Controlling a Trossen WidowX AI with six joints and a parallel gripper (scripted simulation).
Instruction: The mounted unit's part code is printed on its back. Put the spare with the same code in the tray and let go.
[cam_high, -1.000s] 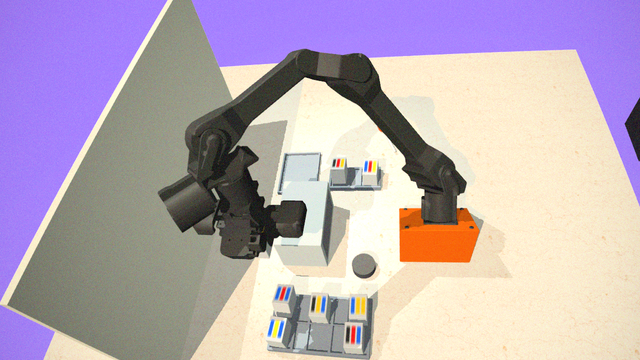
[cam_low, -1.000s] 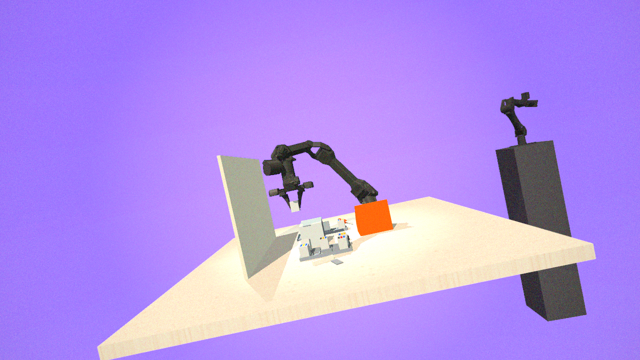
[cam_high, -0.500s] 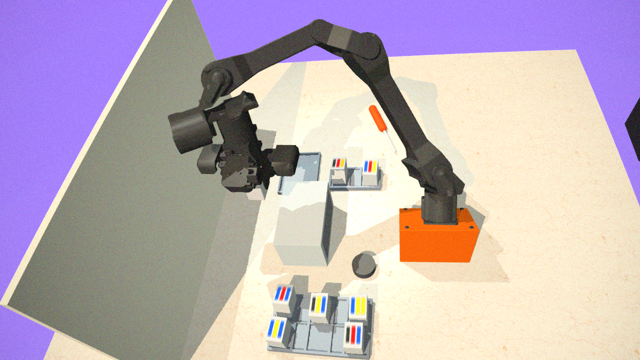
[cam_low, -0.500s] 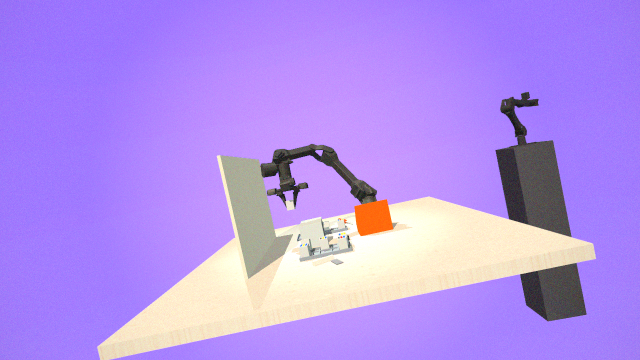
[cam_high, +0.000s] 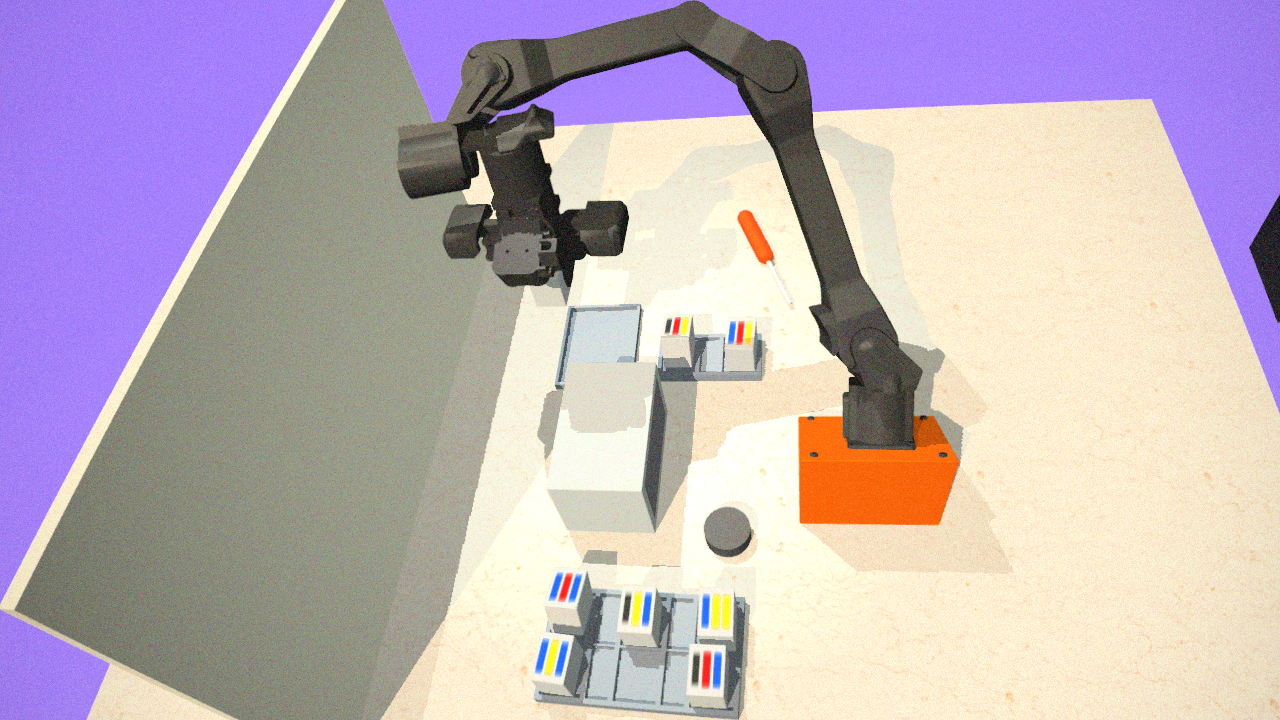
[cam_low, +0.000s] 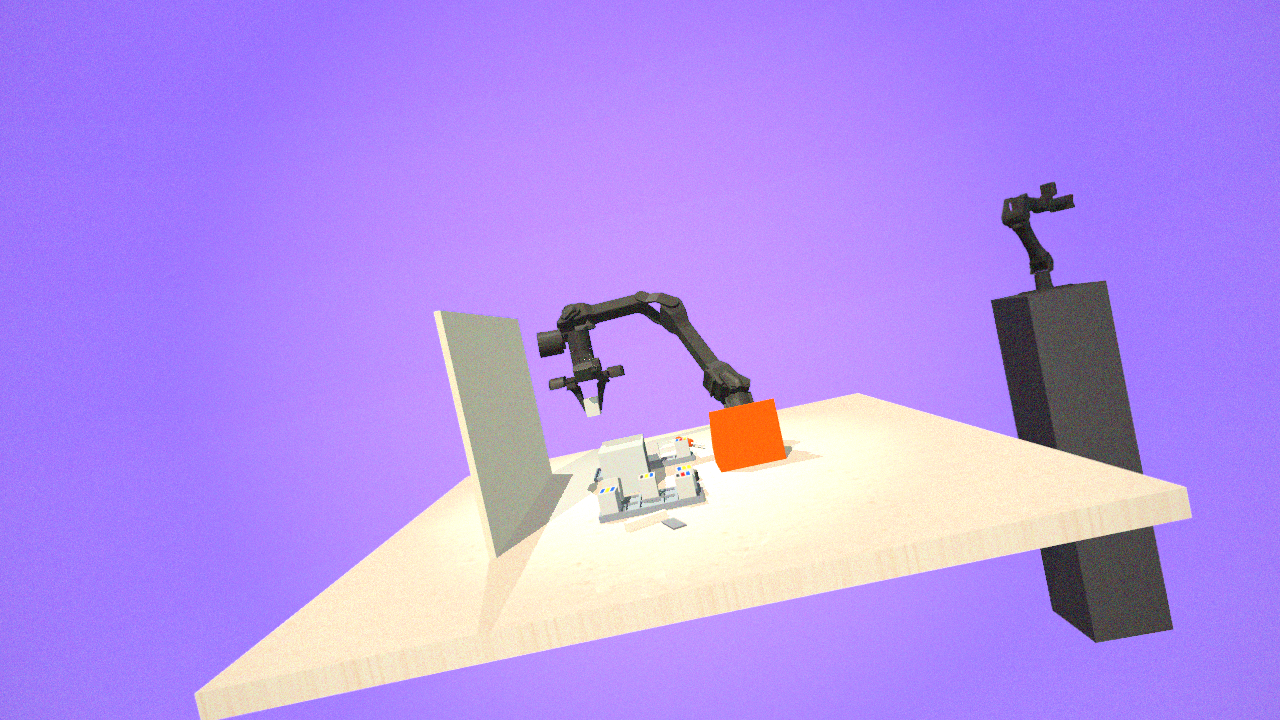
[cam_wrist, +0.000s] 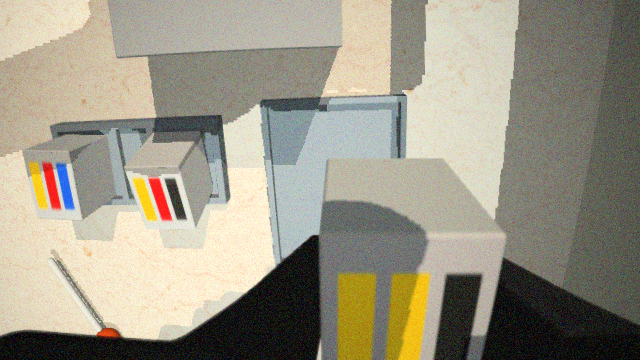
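Right now the tray is 170 mm below my gripper tip, 40 mm to the right of it and 10 mm behind it. The rest, counted from my gripper tip: grey wall panel: 180 mm ahead, 140 mm to the left, 50 mm above; mounted unit: 140 mm to the left, 120 mm below, 70 mm behind; small rack: 160 mm below, 160 mm behind, 30 mm to the right.
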